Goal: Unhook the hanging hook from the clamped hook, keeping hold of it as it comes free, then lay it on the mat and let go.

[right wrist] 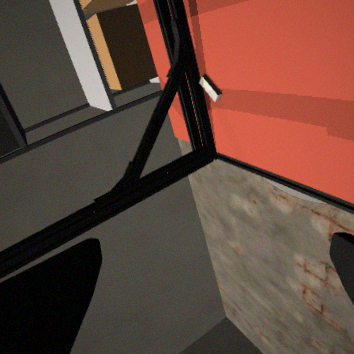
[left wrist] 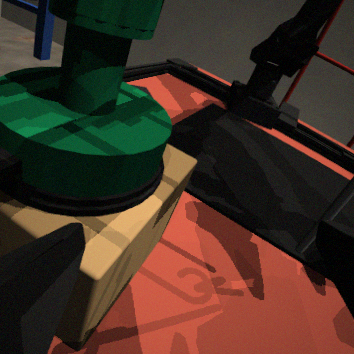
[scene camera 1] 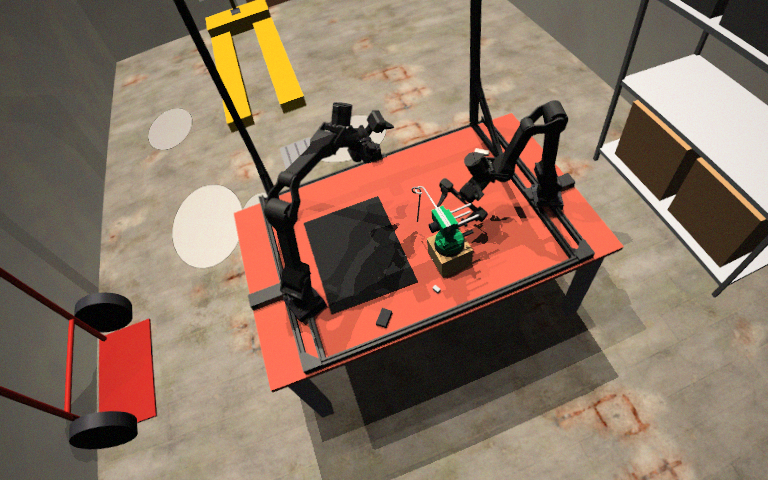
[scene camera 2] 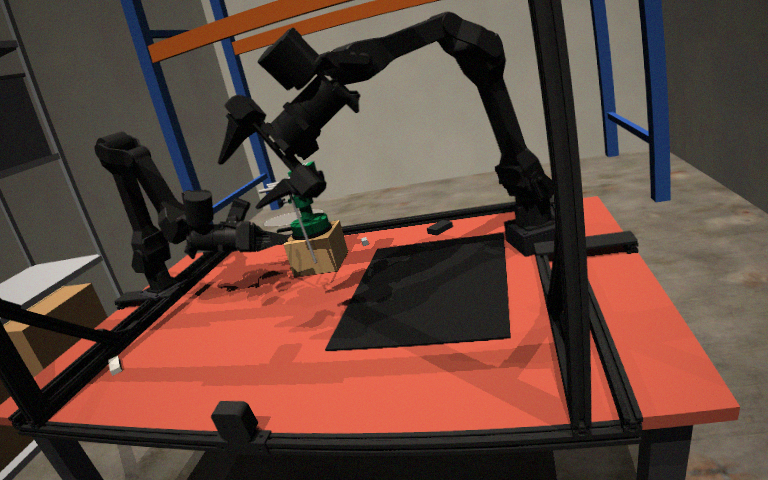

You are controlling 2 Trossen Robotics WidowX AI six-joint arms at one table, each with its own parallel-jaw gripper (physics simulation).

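Frame: origin at the left arm's base, x back, y left, z down, level; centimetres.
Seen in the pictures: left gripper, fingertip midpoint: (left wrist: 202,233) (scene camera 2: 287,238); right gripper, fingertip midpoint: (right wrist: 215,247) (scene camera 1: 386,136) (scene camera 2: 238,185); left arm's base, origin of the base link: (scene camera 1: 547,194) (scene camera 2: 162,286); right arm's base, origin of the base link: (left wrist: 256,94) (scene camera 1: 303,299) (scene camera 2: 535,222).
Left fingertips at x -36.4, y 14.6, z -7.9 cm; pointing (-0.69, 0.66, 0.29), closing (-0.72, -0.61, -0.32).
Pixels of each thing's middle, then the offset from my left fingertips to it. "*": a spot on its surface instead. Level surfaces: height alone.
- clamped hook, surface spot: (scene camera 1: 429,198) * dx -4.7, dy +1.7, dz -13.0 cm
- green vise, body centre: (scene camera 2: 297,201) (scene camera 1: 452,227) dx +1.9, dy +7.8, dz -5.8 cm
- hanging hook, body centre: (scene camera 2: 304,222) (scene camera 1: 415,204) dx -9.7, dy -2.7, dz -4.9 cm
- black mat, its level: dz +10.1 cm
- wooden block, body centre: (left wrist: 70,203) (scene camera 2: 317,248) (scene camera 1: 449,251) dx +0.7, dy +8.4, dz +6.3 cm
- small black block, body centre: (scene camera 2: 439,227) (scene camera 1: 384,317) dx -20.6, dy +29.7, dz +9.9 cm
- small white piece, body centre: (scene camera 2: 364,241) (scene camera 1: 436,289) dx -4.1, dy +20.2, dz +9.9 cm
The clamped hook (scene camera 1: 428,198) is a white rod reaching from the green vise (scene camera 1: 449,242) (scene camera 2: 318,226) (left wrist: 90,135) to a curled end. The hanging hook (scene camera 1: 418,209) (scene camera 2: 304,229) (left wrist: 327,215), a thin grey rod, hangs from that end, its lower tip above the table. The black mat (scene camera 1: 339,226) (scene camera 2: 441,305) (left wrist: 240,150) lies beside the vise. My left gripper (scene camera 1: 451,211) (scene camera 2: 269,232) (left wrist: 202,233) is open and empty, low by the vise, apart from the hanging hook. My right gripper (scene camera 1: 380,141) (scene camera 2: 240,185) (right wrist: 215,247) is open and empty, high above the table's far edge in scene camera 1.
The vise stands on a wooden block (scene camera 1: 450,263) (scene camera 2: 334,254) (left wrist: 130,260). A small black block (scene camera 1: 384,317) (scene camera 2: 439,226) and a small white piece (scene camera 1: 436,288) (scene camera 2: 364,241) lie near the table edge. Another white piece (scene camera 2: 114,365) (right wrist: 210,89) lies by the frame rail. Dark frame posts rise at the corners.
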